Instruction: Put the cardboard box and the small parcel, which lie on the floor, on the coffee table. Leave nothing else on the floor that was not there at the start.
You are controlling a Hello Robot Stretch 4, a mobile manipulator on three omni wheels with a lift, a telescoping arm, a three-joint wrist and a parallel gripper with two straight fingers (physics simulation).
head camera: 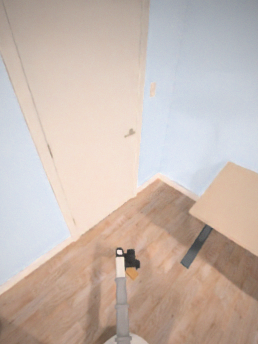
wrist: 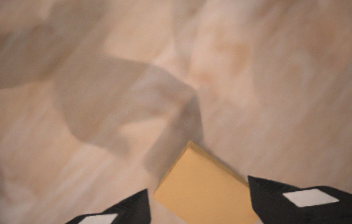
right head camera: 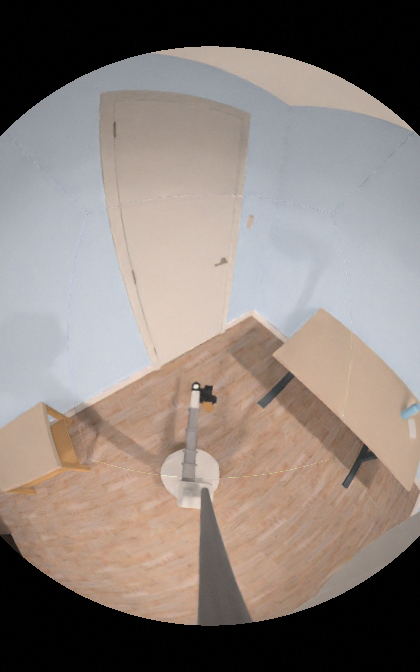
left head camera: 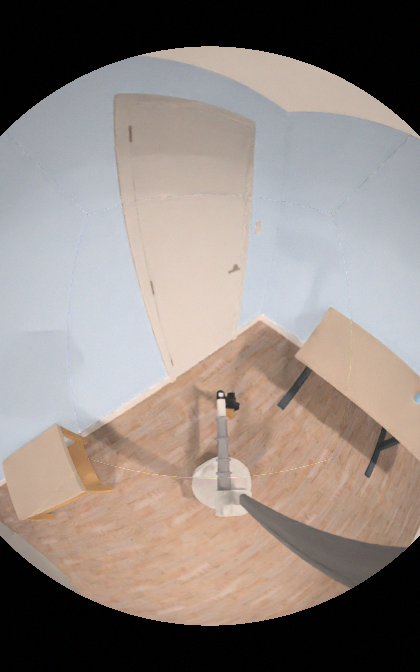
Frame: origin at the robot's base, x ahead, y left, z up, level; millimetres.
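Where they show: gripper, between the fingertips: [head camera: 130, 269] [wrist: 199, 198].
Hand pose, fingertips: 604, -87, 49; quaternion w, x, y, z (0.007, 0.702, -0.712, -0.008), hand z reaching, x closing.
After its pixels a point has its place, as x, y, z.
A small flat orange-yellow parcel [head camera: 132, 273] @[578, -100, 22] [left head camera: 231, 414] [right head camera: 208, 407] [wrist: 207, 190] @[600, -95, 22] lies at floor level by my gripper; in the wrist view its near part is cut off. My gripper [head camera: 131, 260] [left head camera: 231, 401] [right head camera: 207, 394] [wrist: 199, 198] @[604, -87, 49] is open, with one fingertip on each side of the parcel; I cannot tell whether the right finger touches it. A long table [head camera: 225, 205] @[718, -712, 692] [left head camera: 345, 350] [right head camera: 325, 355] with a pale top and dark legs, probably the coffee table, stands at the right. I cannot make out a separate cardboard box.
A small pale-topped table [left head camera: 42, 472] [right head camera: 25, 445] with orange wooden legs stands at the left. A blue cylinder [left head camera: 418, 398] [right head camera: 411, 411] and a small white item [right head camera: 412, 428] are on the long table. A closed door [head camera: 85, 100] @[1154, 176, 1232] [left head camera: 195, 240] [right head camera: 175, 235] and blue walls stand beyond my arm.
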